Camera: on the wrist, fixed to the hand. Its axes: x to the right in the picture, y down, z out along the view.
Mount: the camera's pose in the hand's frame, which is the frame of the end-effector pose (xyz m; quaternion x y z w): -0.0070 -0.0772 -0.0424 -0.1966 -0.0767 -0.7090 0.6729
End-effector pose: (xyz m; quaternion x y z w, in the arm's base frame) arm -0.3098 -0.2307 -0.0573 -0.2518 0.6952 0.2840 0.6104
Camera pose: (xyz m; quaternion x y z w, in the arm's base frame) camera -0.2850 -0.3154 -0.0531 -0.7606 0.1866 -0.0857 0.6159
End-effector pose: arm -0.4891 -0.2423 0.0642 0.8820 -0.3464 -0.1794 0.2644
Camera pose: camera -0.4329 -0.1750 0.0533 0.7733 0.4072 -0.4439 0.1976
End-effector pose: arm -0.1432 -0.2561 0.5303 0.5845 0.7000 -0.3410 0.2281
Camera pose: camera -0.2135 -0.2357 0.5797 -0.1740 0.9350 -0.2984 0.0803
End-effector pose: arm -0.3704 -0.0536 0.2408 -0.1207 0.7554 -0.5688 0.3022
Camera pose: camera -0.4025 -0.0416 0.3222 0.7198 -0.5114 0.4392 0.1657
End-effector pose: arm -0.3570 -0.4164 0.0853 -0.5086 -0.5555 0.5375 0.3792
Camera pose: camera -0.3267 -0.4069 0.1678 0.0183 -0.8692 0.0226 0.4937
